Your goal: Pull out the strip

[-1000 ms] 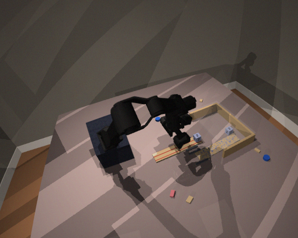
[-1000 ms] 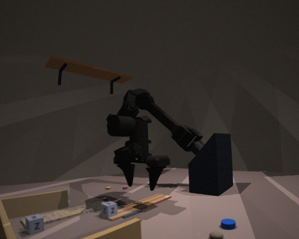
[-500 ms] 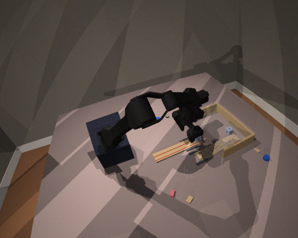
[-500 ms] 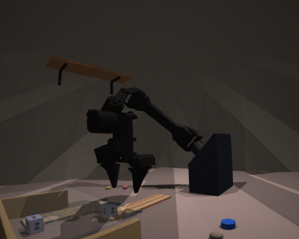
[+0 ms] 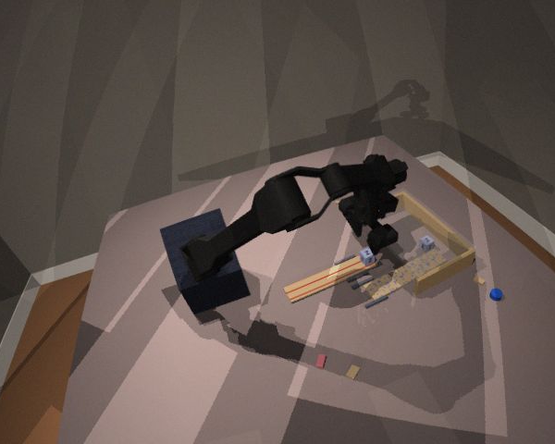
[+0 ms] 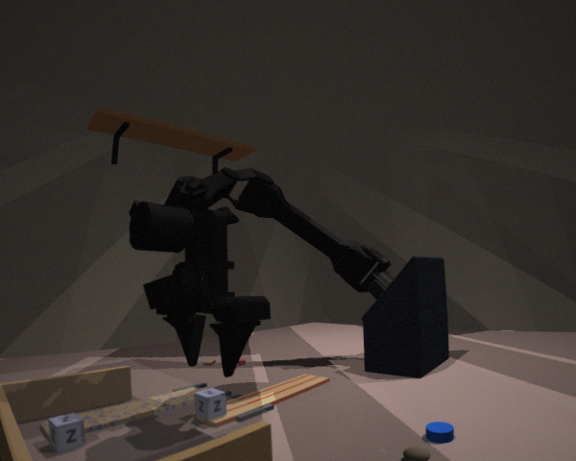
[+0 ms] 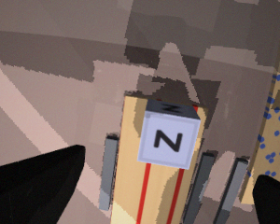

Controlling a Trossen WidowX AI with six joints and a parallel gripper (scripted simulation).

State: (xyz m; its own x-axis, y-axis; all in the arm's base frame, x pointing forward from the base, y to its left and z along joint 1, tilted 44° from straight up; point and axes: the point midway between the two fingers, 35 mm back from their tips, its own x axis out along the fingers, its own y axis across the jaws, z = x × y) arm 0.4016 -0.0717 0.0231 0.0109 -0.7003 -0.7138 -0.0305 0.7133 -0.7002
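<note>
Now: the speckled strip 7 cm ahead of my gripper tip, 9 cm to the right of it and 6 cm below it. Also, from my gripper tip: red block 23 cm behind, 22 cm to the right, 6 cm below.
</note>
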